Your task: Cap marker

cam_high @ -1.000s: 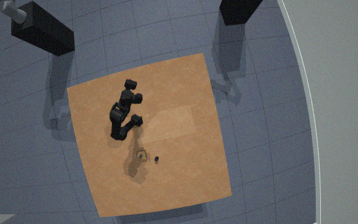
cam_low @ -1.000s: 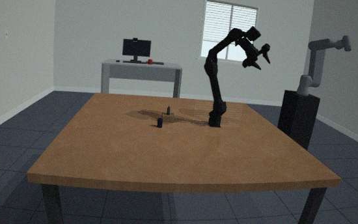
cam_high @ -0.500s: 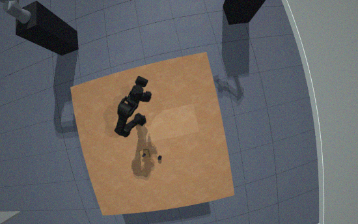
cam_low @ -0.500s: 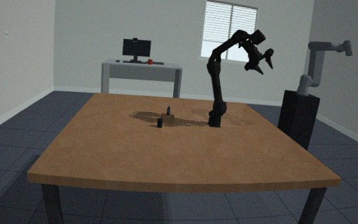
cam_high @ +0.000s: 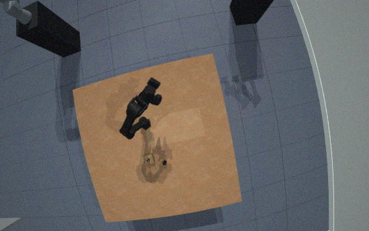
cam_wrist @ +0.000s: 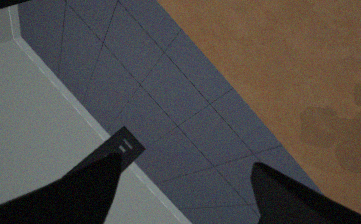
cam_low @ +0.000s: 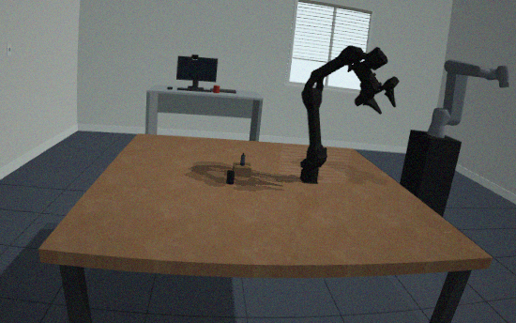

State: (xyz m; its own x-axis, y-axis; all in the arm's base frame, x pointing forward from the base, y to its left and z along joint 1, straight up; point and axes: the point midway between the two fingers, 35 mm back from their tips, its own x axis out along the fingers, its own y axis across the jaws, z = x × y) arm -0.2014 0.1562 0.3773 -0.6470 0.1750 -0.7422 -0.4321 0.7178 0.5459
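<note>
The dark marker cap is 56 cm ahead of my gripper tip, 33 cm below it and 8 cm to the right of it. Round my gripper tip: tan holder block (51 cm ahead, 33 cm below, 20 cm to the right).
</note>
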